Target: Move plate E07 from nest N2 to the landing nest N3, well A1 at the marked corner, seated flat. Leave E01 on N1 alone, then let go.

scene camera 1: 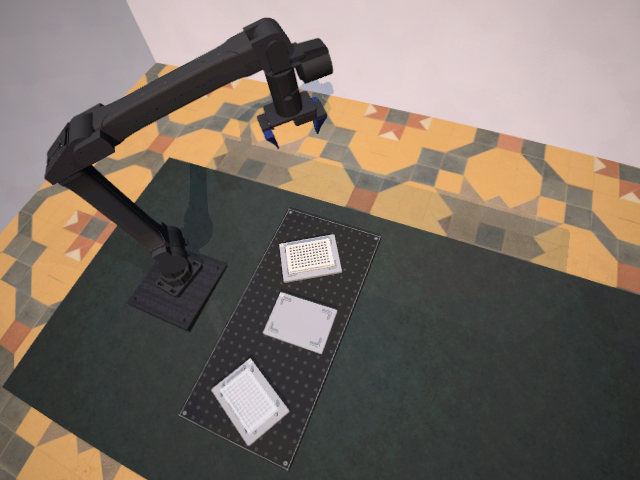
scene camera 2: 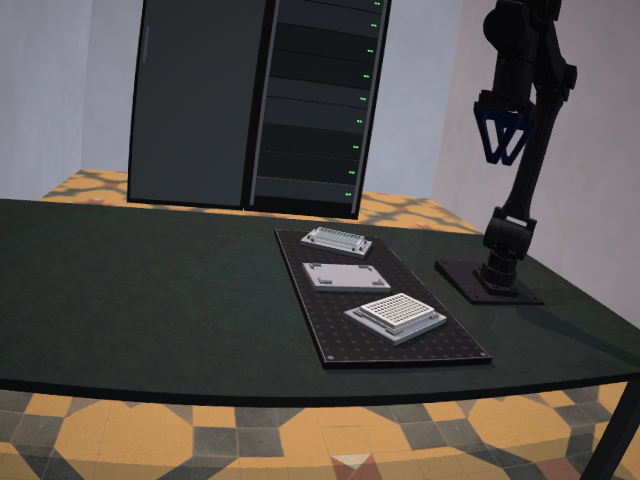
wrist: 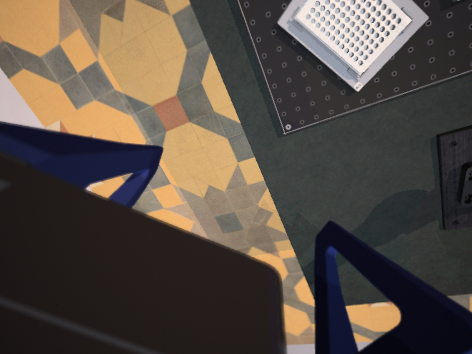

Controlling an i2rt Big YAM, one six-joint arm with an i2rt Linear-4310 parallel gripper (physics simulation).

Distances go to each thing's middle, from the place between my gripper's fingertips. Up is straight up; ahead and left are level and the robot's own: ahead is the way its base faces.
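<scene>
Clear gridded well plate point(scene camera 1: 247, 398): my hand far to the left of it, a good way short of it, far above it.
</scene>
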